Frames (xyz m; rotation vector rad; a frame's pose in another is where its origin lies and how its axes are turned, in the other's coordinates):
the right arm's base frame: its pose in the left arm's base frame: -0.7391 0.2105 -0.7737 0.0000 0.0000 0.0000
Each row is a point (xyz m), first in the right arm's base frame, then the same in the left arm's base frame.
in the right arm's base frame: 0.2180 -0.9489 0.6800
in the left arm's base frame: -0.5211 -0.7384 -0.0937
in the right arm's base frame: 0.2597 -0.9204 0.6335
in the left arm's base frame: -0.4794 -0.7099 -0.1402
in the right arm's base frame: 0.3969 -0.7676 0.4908
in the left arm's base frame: -0.3422 -0.5571 -0.2829
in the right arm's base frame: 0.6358 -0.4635 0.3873
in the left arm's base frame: -0.1033 -0.2530 -0.3864
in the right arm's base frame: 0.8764 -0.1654 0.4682
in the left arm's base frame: 0.1373 0.0451 -0.3055
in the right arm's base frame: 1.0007 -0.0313 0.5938
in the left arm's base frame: 0.2616 0.1792 -0.1799
